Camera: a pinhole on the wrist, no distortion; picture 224 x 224 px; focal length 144.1 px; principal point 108.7 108.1 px. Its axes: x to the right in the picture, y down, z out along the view. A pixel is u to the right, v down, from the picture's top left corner.
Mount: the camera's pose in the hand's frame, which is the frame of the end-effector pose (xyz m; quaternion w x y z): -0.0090 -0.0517 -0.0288 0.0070 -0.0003 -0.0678 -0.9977
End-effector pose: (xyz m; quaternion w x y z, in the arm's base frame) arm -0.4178 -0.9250 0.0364 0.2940 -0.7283 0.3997 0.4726
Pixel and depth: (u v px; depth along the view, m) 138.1 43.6 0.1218
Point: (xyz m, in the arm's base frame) -0.4801 -0.8557 0.0353
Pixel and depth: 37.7 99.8 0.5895
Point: -0.6582 -0.6003 -0.4355
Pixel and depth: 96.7 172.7 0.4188
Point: -0.4424 -0.5103 -0.1372
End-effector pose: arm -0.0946 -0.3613 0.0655 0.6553 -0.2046 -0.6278 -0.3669
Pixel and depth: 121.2 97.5 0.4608
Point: -0.3442 -0.0135 0.0798
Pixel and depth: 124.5 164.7 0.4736
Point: -0.5318 -0.1205 0.0350
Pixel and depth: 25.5 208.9 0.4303
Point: -0.6158 -0.2832 0.3030
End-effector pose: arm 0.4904 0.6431 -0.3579 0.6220 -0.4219 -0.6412 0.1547
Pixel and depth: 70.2 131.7 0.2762
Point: 0.2458 0.7383 -0.3170
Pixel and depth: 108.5 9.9 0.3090
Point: 0.3272 0.8343 -0.5538
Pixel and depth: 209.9 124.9 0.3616
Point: 0.1281 0.5315 -0.5581
